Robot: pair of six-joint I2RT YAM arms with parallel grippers.
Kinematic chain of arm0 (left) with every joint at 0, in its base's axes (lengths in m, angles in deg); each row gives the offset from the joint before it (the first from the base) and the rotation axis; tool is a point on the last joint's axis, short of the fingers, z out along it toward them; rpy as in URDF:
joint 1: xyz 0 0 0.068 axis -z
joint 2: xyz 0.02 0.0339 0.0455 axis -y
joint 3: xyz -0.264 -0.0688 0 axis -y
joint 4: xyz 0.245 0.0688 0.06 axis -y
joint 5: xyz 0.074 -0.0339 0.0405 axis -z
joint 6: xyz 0.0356 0 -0.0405 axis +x
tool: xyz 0 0 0 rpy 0 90 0
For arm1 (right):
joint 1: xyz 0 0 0.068 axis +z
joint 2: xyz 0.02 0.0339 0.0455 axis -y
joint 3: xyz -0.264 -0.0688 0 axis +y
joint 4: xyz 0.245 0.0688 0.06 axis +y
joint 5: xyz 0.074 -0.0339 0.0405 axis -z
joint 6: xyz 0.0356 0 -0.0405 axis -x
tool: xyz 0 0 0 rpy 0 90 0
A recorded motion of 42 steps. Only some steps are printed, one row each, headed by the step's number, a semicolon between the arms.
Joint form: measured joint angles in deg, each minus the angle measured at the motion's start. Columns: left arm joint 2, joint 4, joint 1, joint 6, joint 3, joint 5; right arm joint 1, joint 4, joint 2, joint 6, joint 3, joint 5.
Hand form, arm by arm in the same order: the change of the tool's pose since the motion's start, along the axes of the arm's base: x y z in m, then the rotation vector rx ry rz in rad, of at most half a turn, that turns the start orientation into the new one. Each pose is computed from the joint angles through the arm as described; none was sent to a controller.
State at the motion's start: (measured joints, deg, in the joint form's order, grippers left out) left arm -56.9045 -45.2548 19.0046 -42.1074 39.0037 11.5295; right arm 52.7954 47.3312 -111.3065 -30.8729 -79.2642 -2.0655
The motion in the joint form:
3: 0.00 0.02 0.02 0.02 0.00 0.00; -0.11 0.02 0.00 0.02 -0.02 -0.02
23: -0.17 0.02 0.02 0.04 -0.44 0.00; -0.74 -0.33 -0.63 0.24 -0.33 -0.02
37: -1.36 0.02 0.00 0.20 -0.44 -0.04; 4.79 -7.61 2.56 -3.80 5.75 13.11
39: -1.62 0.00 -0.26 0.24 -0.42 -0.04; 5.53 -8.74 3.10 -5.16 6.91 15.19
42: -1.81 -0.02 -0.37 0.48 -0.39 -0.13; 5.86 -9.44 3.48 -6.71 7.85 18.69
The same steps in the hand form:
3: 0.0000 -0.0001 0.0000 0.0000 -0.0004 -0.0007; 0.0006 -0.0004 0.0001 0.0002 0.0002 -0.0015
23: -0.0005 0.0001 -0.0028 0.0036 0.0095 -0.0010; 0.0053 -0.0011 -0.0023 0.0003 -0.0008 -0.0087
37: 0.0015 -0.0005 -0.0060 0.0119 0.0280 -0.0028; -0.0232 0.0069 -0.0067 -0.0516 -0.2178 -0.0322
39: 0.0022 0.0001 -0.0067 0.0135 0.0321 0.0011; -0.0274 0.0067 -0.0079 -0.0567 -0.2492 -0.0516
42: 0.0027 0.0004 -0.0070 0.0173 0.0333 0.0000; -0.0287 0.0046 -0.0090 -0.0790 -0.2977 -0.0864

